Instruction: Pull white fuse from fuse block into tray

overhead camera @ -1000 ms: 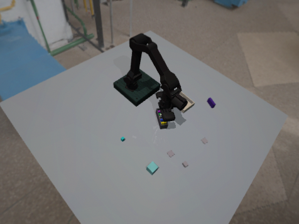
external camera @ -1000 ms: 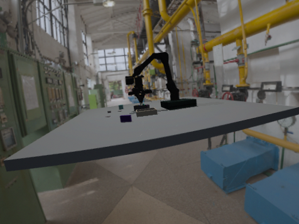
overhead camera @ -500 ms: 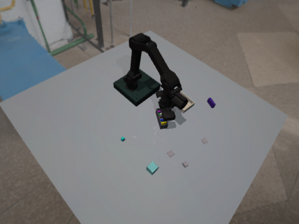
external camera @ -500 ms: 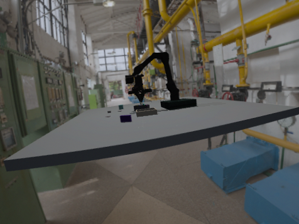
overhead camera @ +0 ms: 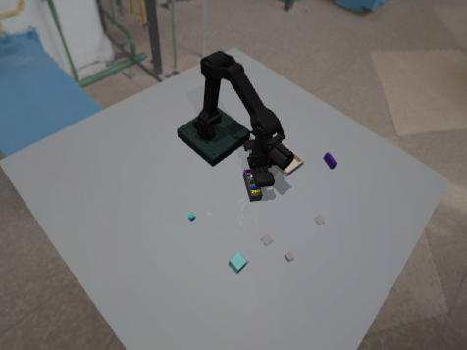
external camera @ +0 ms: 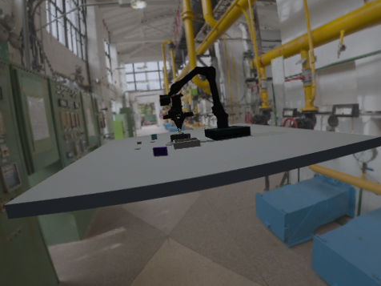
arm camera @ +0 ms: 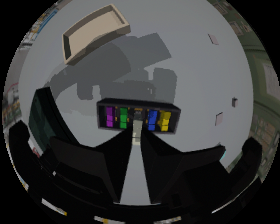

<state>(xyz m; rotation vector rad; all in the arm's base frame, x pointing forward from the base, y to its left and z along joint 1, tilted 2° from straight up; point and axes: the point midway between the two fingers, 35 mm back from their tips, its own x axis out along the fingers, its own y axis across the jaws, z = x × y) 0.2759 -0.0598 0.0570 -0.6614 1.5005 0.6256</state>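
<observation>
My gripper tip is now 30 mm short of the beige tray, 190 mm to the right of it and 70 mm above it. Round my gripper tip: white fuse (10 mm below).
</observation>
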